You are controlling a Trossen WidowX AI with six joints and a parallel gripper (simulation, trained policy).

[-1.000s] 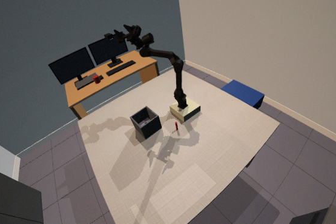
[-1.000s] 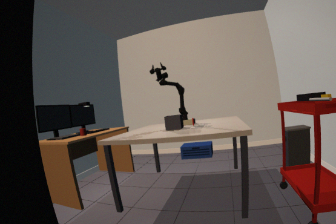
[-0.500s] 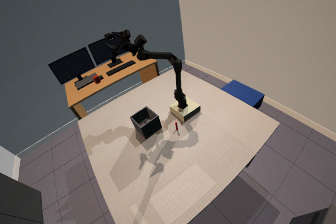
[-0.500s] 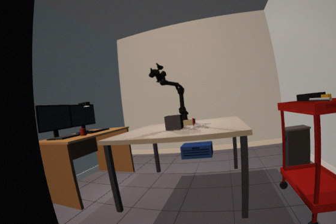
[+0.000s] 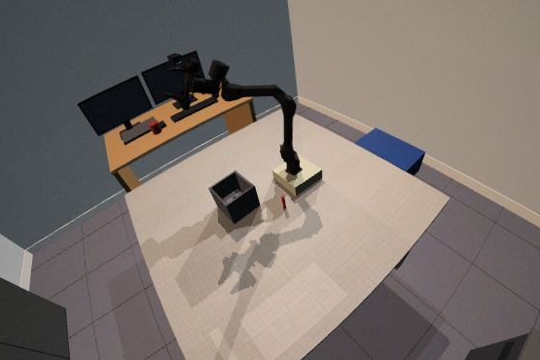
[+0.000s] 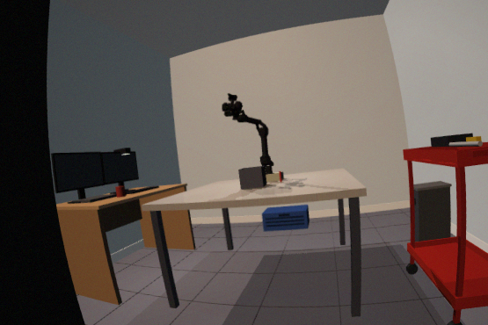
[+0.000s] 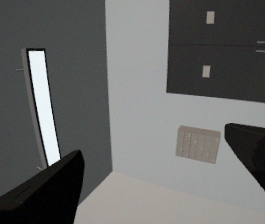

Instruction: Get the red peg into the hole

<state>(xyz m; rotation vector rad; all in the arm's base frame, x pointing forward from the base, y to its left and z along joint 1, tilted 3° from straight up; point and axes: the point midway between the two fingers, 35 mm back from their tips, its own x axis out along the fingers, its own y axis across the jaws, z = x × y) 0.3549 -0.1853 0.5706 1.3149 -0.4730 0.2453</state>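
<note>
The red peg is 610 mm below my gripper tip, 300 mm to the left of it and 180 mm behind it. Also, from my gripper tip: plate: 610 mm below, 110 mm to the left, 50 mm behind.
</note>
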